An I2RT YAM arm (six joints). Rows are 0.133 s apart.
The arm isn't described. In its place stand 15 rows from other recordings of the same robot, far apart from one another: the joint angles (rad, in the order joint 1, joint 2, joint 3, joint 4, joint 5, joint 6), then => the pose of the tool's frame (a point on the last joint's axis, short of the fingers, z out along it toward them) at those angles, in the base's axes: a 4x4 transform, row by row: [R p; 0 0 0 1], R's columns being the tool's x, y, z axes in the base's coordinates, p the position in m.
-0.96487 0.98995 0.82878 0.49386 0.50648 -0.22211 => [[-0.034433 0.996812 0.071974 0.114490], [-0.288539 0.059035 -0.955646 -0.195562], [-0.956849 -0.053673 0.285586 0.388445], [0 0 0 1]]
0.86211 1.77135 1.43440 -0.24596 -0.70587 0.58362 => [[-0.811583 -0.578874 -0.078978 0.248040], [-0.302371 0.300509 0.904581 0.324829], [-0.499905 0.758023 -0.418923 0.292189], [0 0 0 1]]
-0.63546 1.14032 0.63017 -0.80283 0.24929 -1.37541 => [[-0.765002 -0.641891 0.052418 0.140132], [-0.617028 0.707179 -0.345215 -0.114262], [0.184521 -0.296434 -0.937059 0.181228], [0 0 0 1]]
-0.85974 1.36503 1.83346 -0.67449 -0.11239 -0.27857 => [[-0.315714 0.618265 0.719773 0.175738], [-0.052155 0.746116 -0.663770 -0.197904], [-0.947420 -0.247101 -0.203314 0.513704], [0 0 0 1]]
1.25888 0.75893 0.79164 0.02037 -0.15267 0.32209 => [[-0.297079 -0.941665 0.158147 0.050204], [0.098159 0.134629 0.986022 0.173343], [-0.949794 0.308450 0.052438 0.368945], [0 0 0 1]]
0.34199 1.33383 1.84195 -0.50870 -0.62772 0.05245 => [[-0.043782 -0.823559 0.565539 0.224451], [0.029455 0.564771 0.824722 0.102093], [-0.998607 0.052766 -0.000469 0.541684], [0 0 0 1]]
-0.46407 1.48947 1.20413 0.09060 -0.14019 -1.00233 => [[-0.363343 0.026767 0.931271 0.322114], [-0.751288 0.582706 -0.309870 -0.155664], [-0.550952 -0.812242 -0.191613 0.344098], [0 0 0 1]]
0.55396 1.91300 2.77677 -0.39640 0.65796 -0.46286 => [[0.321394 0.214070 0.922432 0.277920], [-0.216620 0.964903 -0.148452 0.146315], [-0.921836 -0.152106 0.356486 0.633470], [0 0 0 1]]
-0.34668 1.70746 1.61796 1.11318 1.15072 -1.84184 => [[-0.778992 0.617186 -0.110695 0.319447], [-0.136371 -0.339070 -0.930825 -0.149967], [-0.612025 -0.710010 0.348298 0.488497], [0 0 0 1]]
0.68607 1.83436 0.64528 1.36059 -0.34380 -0.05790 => [[0.181218 -0.844334 0.504242 0.256757], [0.077960 0.523452 0.848481 0.225729], [-0.980348 -0.114450 0.160683 0.181719], [0 0 0 1]]
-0.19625 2.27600 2.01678 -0.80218 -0.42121 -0.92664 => [[-0.500139 -0.695261 0.516210 0.488576], [-0.644566 0.696985 0.314240 -0.082293], [-0.578269 -0.175568 -0.796731 0.216759], [0 0 0 1]]
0.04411 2.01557 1.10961 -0.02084 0.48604 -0.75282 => [[-0.747935 -0.370205 0.550946 0.395632], [-0.638121 0.629537 -0.443265 0.000817], [-0.182742 -0.683104 -0.707089 0.111663], [0 0 0 1]]
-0.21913 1.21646 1.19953 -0.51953 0.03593 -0.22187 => [[-0.541083 0.131535 0.830619 0.261864], [-0.104797 0.969447 -0.221786 -0.059629], [-0.834414 -0.207051 -0.510767 0.360940], [0 0 0 1]]
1.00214 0.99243 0.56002 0.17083 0.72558 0.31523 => [[-0.220821 -0.227975 0.948296 0.138636], [0.085185 0.964074 0.251604 0.173065], [-0.971587 0.136341 -0.193468 0.260347], [0 0 0 1]]
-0.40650 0.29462 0.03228 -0.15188 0.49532 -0.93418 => [[-0.820868 0.147131 0.551841 0.099825], [-0.416873 0.506098 -0.755037 -0.061395], [-0.390375 -0.849833 -0.354105 0.142181], [0 0 0 1]]
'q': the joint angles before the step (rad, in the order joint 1, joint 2, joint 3, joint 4, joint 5, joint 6). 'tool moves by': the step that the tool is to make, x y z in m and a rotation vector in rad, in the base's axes. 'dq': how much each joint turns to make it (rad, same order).
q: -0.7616, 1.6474, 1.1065, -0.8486, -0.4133, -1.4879
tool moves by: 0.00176, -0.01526, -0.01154, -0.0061, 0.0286, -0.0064
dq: -0.0294, 0.0660, 0.0290, 0.0095, 0.0202, -0.0291
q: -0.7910, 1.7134, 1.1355, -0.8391, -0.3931, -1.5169
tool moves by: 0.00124, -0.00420, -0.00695, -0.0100, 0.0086, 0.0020
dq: -0.0053, 0.0236, -0.0008, 0.0218, 0.0119, -0.0100
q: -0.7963, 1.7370, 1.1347, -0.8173, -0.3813, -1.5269
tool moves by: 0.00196, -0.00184, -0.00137, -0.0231, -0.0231, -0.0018
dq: 0.0004, -0.0003, -0.0088, 0.0420, 0.0000, 0.0024
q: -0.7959, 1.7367, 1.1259, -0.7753, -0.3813, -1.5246
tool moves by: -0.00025, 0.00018, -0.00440, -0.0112, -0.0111, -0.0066
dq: 0.0000, -0.0012, -0.0217, 0.0389, 0.0012, 0.0069
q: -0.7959, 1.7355, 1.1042, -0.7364, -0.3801, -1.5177
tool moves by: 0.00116, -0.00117, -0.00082, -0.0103, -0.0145, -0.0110
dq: 0.0000, -0.0004, -0.0062, 0.0278, -0.0008, 0.0122
